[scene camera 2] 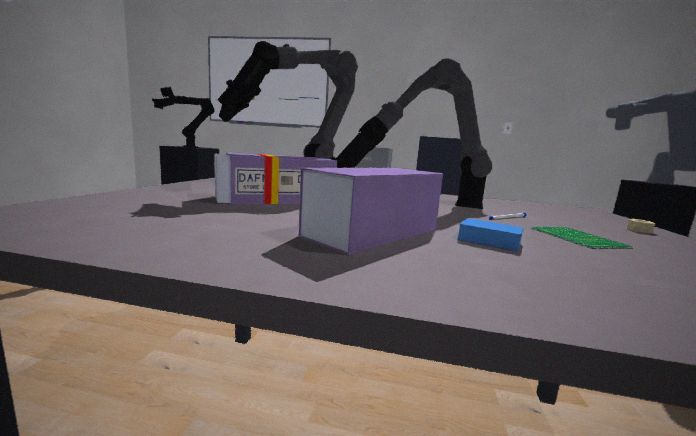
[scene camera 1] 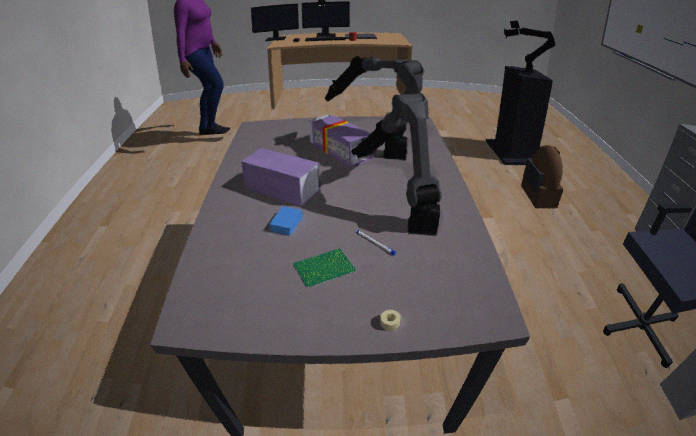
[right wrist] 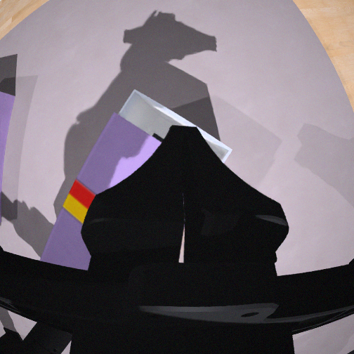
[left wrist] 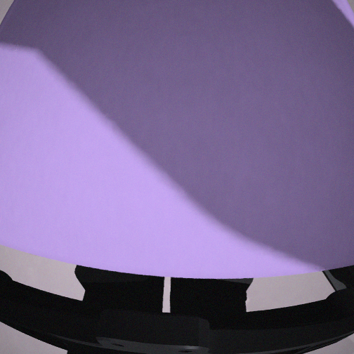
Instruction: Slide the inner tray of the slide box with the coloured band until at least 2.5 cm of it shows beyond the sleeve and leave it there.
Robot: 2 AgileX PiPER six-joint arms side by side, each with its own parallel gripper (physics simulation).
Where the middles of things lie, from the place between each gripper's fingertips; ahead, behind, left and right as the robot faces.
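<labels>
Left hand: relative to the blue block (scene camera 2: 504, 236), my left hand is 27 cm short of it, 39 cm to the right of it and 1 cm above it. By its middle, the blue block is nearer to my left hand than to my right hand.
Right hand: relative to the blue block, my right hand is 160 mm short of it, 610 mm to the right of it and 180 mm above it.
</labels>
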